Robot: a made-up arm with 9 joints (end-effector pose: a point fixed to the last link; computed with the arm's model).
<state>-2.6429 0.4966 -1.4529 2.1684 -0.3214 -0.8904 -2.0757 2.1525 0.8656</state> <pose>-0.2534 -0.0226 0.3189 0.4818 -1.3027 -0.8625</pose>
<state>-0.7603 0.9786 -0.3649 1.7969 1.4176 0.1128 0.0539 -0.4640 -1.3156</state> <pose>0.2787 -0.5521 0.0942 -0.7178 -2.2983 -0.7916</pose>
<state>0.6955 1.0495 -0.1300 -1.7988 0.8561 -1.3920 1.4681 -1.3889 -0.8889</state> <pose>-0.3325 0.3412 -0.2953 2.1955 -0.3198 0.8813</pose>
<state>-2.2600 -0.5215 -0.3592 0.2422 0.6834 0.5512 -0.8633 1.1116 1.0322</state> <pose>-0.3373 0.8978 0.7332 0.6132 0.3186 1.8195</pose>
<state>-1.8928 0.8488 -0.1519 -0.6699 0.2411 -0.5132 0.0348 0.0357 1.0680</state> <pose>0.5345 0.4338 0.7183 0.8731 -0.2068 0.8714</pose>
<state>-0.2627 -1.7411 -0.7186 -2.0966 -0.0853 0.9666 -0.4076 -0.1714 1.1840</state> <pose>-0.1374 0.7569 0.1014 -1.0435 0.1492 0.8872</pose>
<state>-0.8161 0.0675 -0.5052 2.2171 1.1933 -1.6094 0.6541 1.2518 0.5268</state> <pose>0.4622 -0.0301 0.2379 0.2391 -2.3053 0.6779</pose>
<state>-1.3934 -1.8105 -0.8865 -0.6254 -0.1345 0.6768 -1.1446 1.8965 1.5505</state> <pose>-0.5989 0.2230 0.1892 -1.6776 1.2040 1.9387</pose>
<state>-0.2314 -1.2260 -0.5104 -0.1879 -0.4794 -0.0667 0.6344 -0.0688 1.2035</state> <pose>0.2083 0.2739 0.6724 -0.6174 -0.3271 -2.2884</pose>
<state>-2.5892 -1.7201 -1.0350 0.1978 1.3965 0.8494 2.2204 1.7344 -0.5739</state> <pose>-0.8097 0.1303 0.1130 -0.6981 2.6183 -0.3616</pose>
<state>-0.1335 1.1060 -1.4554 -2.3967 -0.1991 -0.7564 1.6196 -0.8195 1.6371</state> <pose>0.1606 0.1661 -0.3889 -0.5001 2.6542 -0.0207</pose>
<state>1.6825 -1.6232 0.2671 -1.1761 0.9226 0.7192 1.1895 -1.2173 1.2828</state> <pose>0.3951 0.8091 0.5501 -1.8295 -1.3742 -2.0928</pose>
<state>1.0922 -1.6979 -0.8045 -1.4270 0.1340 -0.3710 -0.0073 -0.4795 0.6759</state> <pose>0.4425 0.5949 0.3959 2.4168 0.3755 1.2581</pose>
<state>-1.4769 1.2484 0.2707 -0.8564 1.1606 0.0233 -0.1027 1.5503 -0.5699</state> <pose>0.9263 0.0433 -0.0377 1.9464 -1.2662 0.4664</pose>
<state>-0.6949 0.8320 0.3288 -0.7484 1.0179 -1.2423 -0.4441 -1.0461 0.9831</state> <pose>0.4702 0.1515 -0.2813 0.3591 -0.3589 -1.1383</pose>
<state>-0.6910 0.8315 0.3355 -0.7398 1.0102 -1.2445 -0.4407 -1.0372 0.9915</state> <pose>0.4681 0.1517 -0.2843 0.3777 -0.3450 -1.1471</pose>
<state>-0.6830 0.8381 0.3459 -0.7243 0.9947 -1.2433 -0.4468 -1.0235 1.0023</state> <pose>0.4619 0.1479 -0.2894 0.3975 -0.3229 -1.1794</pose>
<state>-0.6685 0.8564 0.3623 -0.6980 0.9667 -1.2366 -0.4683 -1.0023 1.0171</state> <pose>0.4487 0.1379 -0.2977 0.4192 -0.2888 -1.2495</pose>
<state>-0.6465 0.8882 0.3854 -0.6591 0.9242 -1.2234 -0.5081 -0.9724 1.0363</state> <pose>0.4271 0.1210 -0.3086 0.4431 -0.2443 -1.3634</pose>
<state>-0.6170 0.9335 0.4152 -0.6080 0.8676 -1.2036 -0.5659 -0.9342 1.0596</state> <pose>0.3961 0.0983 -0.3204 0.4689 -0.1949 -1.5194</pose>
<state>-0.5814 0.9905 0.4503 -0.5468 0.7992 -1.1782 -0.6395 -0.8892 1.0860</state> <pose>0.3567 0.0720 -0.3303 0.4967 -0.1503 -1.7095</pose>
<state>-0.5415 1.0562 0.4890 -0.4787 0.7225 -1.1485 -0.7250 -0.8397 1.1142</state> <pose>0.3108 0.0448 -0.3355 0.5264 -0.1205 -1.9214</pose>
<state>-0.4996 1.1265 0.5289 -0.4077 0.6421 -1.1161 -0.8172 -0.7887 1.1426</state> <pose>0.2624 0.0193 -0.3341 0.5579 -0.1134 -2.1392</pose>
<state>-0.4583 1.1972 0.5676 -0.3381 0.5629 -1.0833 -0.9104 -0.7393 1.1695</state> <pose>0.2152 -0.0026 -0.3260 0.5909 -0.1329 -2.3470</pose>
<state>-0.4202 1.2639 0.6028 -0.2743 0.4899 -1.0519 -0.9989 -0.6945 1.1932</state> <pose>0.1732 -0.0200 -0.3125 0.6236 -0.1755 -2.5305</pose>
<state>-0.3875 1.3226 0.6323 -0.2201 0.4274 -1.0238 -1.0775 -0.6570 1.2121</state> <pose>0.1387 -0.0327 -0.2963 0.6526 -0.2318 -2.6802</pose>
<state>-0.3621 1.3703 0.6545 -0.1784 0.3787 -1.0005 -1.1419 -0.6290 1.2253</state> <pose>0.1131 -0.0412 -0.2803 0.6736 -0.2889 -2.7923</pose>
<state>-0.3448 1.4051 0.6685 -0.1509 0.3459 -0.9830 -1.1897 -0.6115 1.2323</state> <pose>0.0963 -0.0465 -0.2674 0.6823 -0.3351 -2.8682</pose>
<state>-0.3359 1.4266 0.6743 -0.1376 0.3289 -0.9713 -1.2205 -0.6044 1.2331</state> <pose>0.0876 -0.0492 -0.2588 0.6770 -0.3625 -2.9123</pose>
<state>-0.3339 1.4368 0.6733 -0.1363 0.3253 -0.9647 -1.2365 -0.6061 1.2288</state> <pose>0.0854 -0.0502 -0.2546 0.6587 -0.3711 -2.9316</pose>
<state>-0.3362 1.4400 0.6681 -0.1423 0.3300 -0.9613 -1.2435 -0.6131 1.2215</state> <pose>0.0869 -0.0503 -0.2532 0.6326 -0.3679 -2.9359</pose>
